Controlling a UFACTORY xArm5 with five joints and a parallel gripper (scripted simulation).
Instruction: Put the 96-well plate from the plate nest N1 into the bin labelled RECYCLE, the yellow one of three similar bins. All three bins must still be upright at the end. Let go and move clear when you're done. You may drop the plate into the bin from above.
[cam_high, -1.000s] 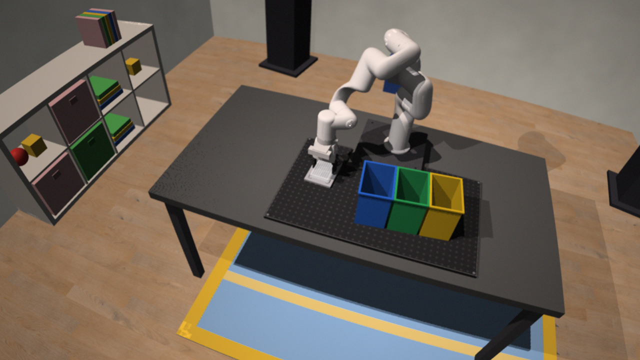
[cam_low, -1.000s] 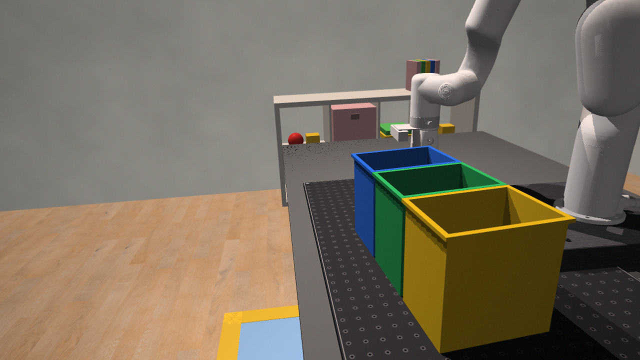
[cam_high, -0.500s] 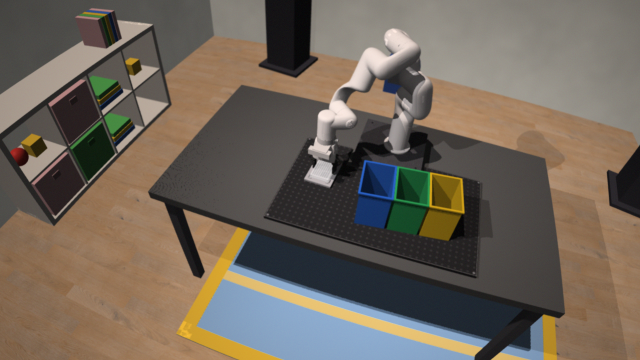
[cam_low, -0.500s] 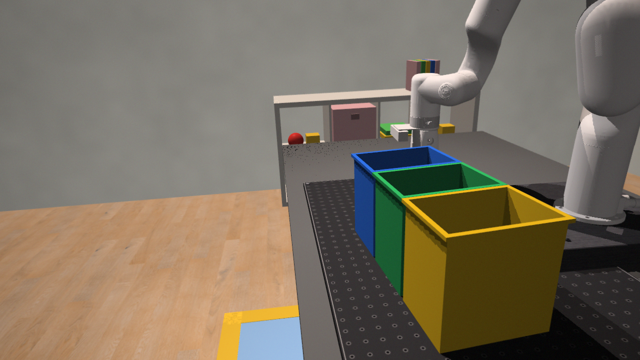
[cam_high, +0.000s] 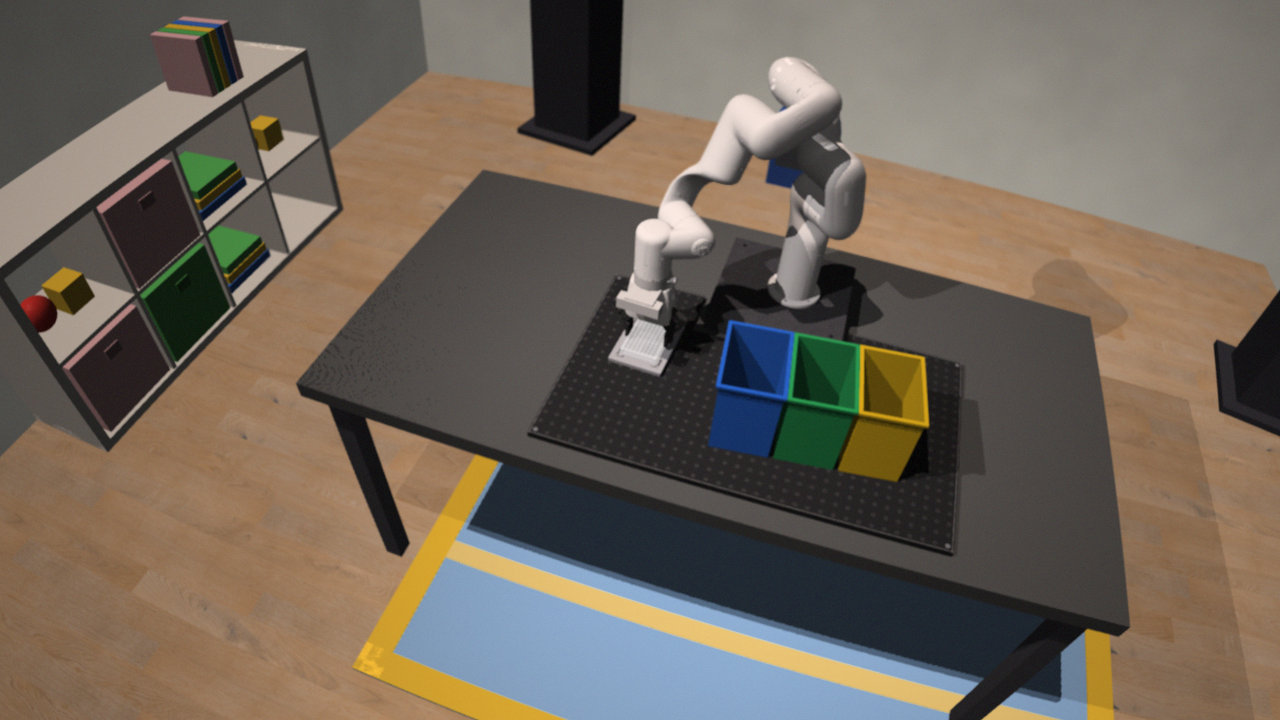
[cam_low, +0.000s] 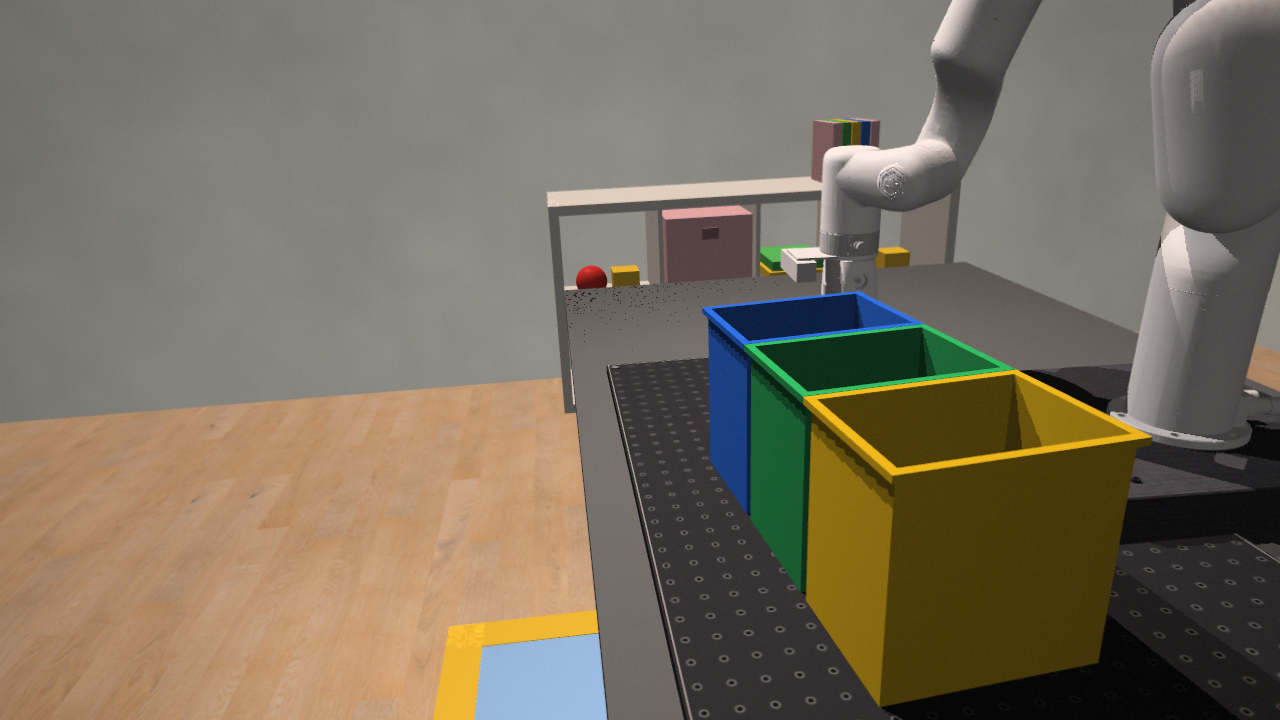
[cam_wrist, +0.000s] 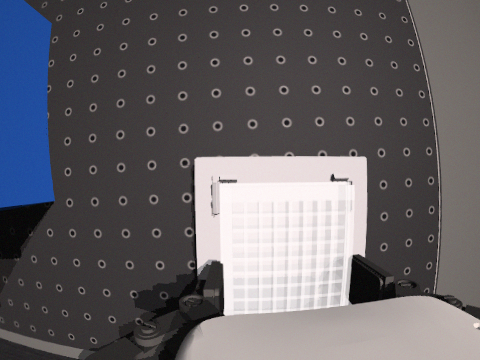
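The plate nest lies 3 cm below my hand. Also, from my hand: blue bin 27 cm to the left, 9 cm ahead, 6 cm above; green bin 40 cm to the left, 6 cm above, 5 cm ahead; white 96-well plate 1 cm below.
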